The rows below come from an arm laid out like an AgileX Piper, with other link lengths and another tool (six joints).
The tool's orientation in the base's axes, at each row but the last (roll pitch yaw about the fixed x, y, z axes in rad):
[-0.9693 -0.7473 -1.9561]
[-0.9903 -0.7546 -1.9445]
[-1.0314 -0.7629 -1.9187]
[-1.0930 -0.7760 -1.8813]
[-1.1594 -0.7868 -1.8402]
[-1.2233 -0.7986 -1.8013]
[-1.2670 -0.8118 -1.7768]
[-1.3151 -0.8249 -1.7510]
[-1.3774 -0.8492 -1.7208]
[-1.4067 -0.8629 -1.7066]
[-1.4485 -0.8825 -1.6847]
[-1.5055 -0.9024 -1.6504]
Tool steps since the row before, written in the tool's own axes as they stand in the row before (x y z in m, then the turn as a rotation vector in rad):
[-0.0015 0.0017 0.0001 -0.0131 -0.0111 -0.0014]
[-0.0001 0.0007 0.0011 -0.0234 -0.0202 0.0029]
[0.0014 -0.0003 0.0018 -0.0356 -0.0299 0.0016]
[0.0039 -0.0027 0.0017 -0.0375 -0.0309 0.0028]
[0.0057 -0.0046 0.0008 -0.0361 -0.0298 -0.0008]
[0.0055 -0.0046 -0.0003 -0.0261 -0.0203 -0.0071]
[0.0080 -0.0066 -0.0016 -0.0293 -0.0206 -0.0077]
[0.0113 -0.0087 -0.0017 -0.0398 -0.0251 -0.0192]
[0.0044 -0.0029 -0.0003 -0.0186 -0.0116 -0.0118]
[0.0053 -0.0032 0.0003 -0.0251 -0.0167 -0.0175]
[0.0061 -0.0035 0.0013 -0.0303 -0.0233 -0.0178]
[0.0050 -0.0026 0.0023 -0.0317 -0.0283 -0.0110]
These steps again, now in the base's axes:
[0.0010 -0.0002 -0.0020 -0.0011 0.0170 -0.0028]
[0.0012 -0.0004 -0.0001 0.0028 0.0308 -0.0026]
[0.0012 -0.0007 0.0018 0.0019 0.0462 -0.0055]
[0.0001 -0.0006 0.0050 0.0032 0.0482 -0.0058]
[-0.0013 -0.0005 0.0072 -0.0003 0.0464 -0.0065]
[-0.0020 -0.0004 0.0069 -0.0063 0.0325 -0.0071]
[-0.0037 -0.0005 0.0098 -0.0065 0.0348 -0.0093]
[-0.0041 -0.0011 0.0137 -0.0171 0.0451 -0.0160]
[-0.0010 -0.0007 0.0051 -0.0108 0.0210 -0.0079]
[-0.0004 -0.0010 0.0061 -0.0162 0.0291 -0.0102]
[0.0007 -0.0012 0.0070 -0.0163 0.0375 -0.0101]
[0.0020 -0.0011 0.0056 -0.0095 0.0421 -0.0078]

